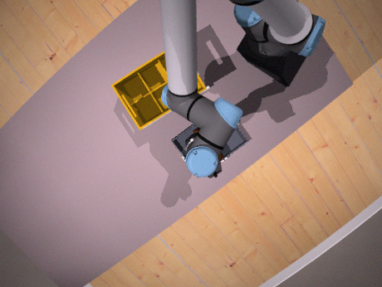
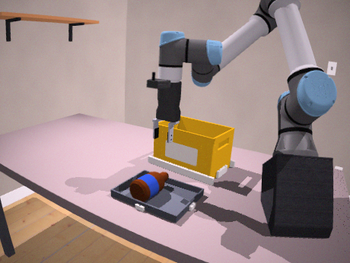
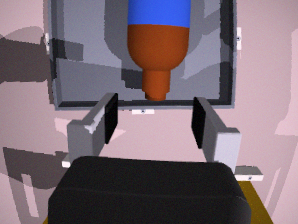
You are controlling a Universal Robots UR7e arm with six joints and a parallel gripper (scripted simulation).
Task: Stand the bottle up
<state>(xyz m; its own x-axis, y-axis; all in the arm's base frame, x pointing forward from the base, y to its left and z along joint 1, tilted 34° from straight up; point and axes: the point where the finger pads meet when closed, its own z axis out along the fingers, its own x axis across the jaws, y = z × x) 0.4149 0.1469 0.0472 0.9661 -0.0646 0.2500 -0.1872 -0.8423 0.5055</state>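
My hand is 10 mm short of the bottle, 50 mm to the right of it and 160 mm above it. From my hand the other things lie so: dark grey tray: 10 mm behind, 50 mm to the left, 190 mm below; yellow crate: 30 mm behind, 240 mm to the right, 120 mm below.
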